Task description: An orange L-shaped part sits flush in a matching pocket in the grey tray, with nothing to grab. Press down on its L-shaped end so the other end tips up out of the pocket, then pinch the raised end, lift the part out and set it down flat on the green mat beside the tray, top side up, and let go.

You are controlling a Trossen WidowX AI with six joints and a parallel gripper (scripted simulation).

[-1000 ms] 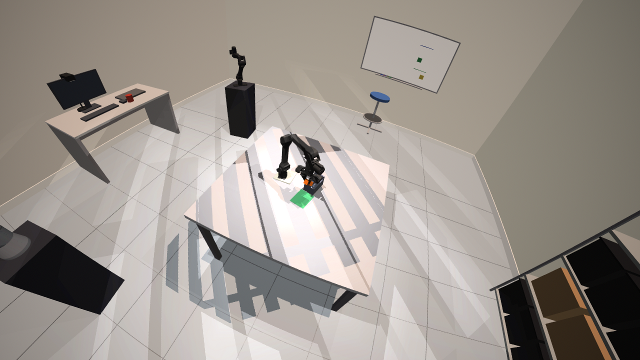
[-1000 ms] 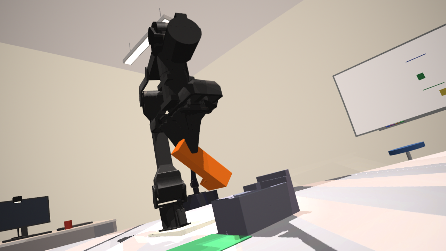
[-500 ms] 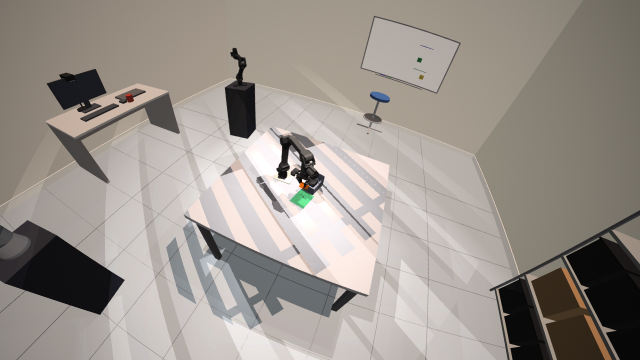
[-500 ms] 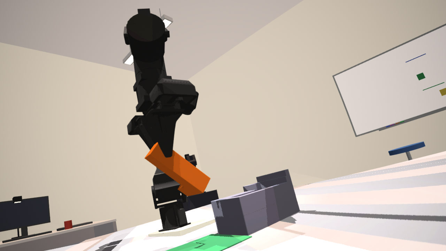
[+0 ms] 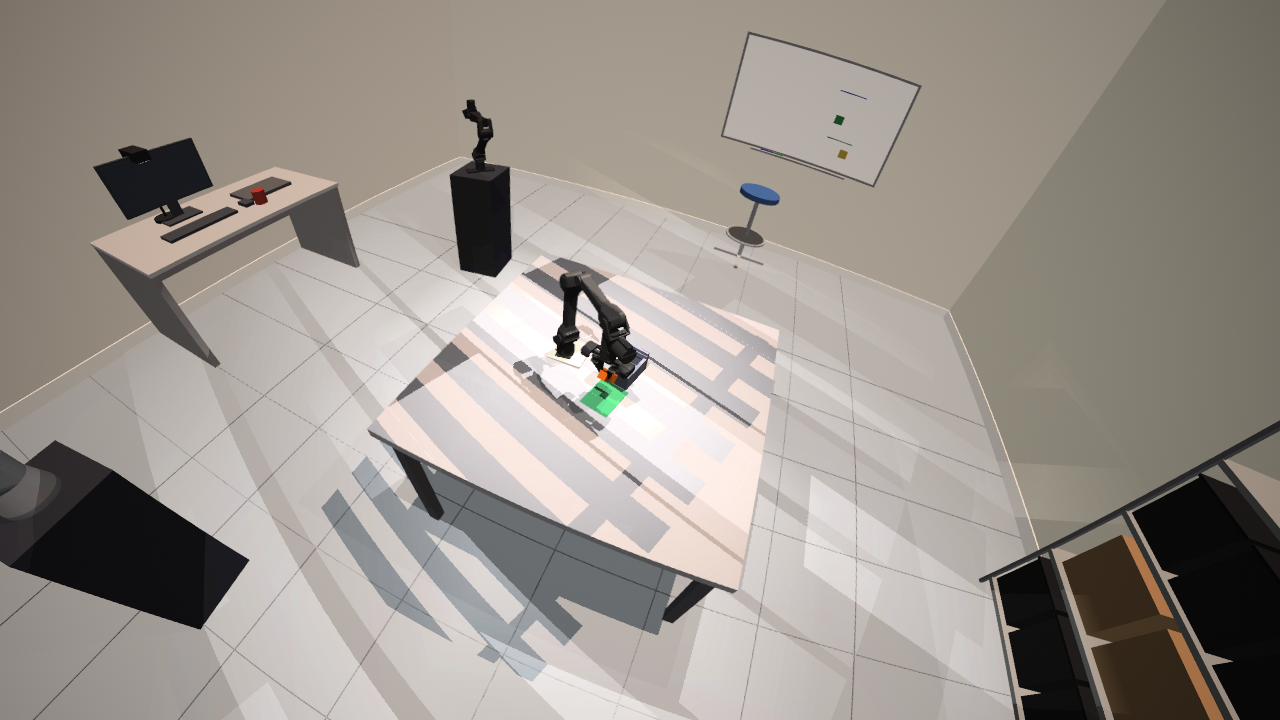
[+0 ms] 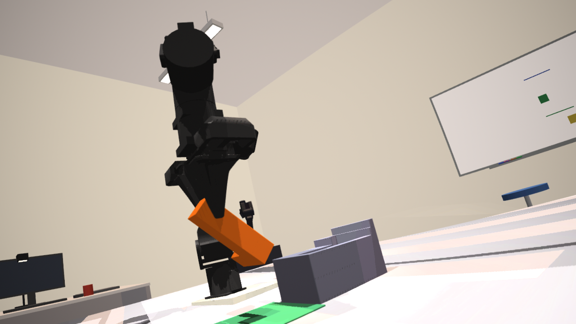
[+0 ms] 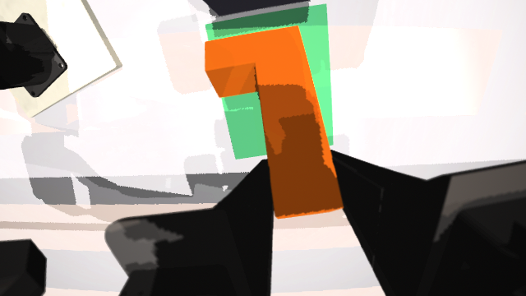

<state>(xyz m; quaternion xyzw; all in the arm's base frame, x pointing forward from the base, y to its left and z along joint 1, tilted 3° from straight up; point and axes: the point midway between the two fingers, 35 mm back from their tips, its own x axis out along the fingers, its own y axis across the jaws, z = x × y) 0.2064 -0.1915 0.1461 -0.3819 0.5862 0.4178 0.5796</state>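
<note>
The green mat lies 15 cm below my gripper tip, 2 cm to the left of it and 1 cm ahead of it. The rest, counted from my gripper tip: orange L-shaped part: 3 cm to the left, 3 cm below.
</note>
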